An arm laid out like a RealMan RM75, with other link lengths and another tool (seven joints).
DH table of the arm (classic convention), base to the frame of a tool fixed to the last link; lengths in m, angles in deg. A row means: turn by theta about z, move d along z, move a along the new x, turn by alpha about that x. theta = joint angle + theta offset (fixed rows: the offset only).
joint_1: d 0.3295; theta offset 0; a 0; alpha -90
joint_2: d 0; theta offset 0; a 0; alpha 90
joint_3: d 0.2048; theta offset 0; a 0; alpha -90
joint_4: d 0; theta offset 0; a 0; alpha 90
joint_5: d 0.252; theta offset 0; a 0; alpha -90
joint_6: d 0; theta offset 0; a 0; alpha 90
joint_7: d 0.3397; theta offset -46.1; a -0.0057; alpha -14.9
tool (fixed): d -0.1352; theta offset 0; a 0; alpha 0
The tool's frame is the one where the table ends.
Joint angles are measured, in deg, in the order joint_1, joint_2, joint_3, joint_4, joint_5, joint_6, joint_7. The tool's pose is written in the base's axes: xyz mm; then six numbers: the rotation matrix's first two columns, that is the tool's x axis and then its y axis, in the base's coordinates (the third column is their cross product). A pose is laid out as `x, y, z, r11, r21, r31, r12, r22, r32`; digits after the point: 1 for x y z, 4 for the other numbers.
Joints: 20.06 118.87 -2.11 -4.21 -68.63 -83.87 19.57
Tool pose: 357.4, 332.3, 212.4, 0.9935, 0.1124, -0.0169, -0.0165, -0.0044, -0.9999
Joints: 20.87 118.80 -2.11 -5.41 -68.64 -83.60 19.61
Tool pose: 353.8, 337.9, 218.3, 0.9924, 0.1234, 0.0028, 0.0027, 0.0011, -1.0000
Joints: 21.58 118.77 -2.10 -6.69 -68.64 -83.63 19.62
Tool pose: 349.5, 342.5, 224.7, 0.9903, 0.1367, 0.0248, 0.0236, 0.0103, -0.9997
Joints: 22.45 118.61 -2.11 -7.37 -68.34 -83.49 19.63
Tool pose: 345.5, 347.8, 229.9, 0.9883, 0.1479, 0.0371, 0.0346, 0.0195, -0.9992
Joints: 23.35 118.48 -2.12 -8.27 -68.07 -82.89 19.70
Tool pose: 342.4, 353.9, 235.3, 0.9869, 0.1533, 0.0496, 0.0461, 0.0261, -0.9986
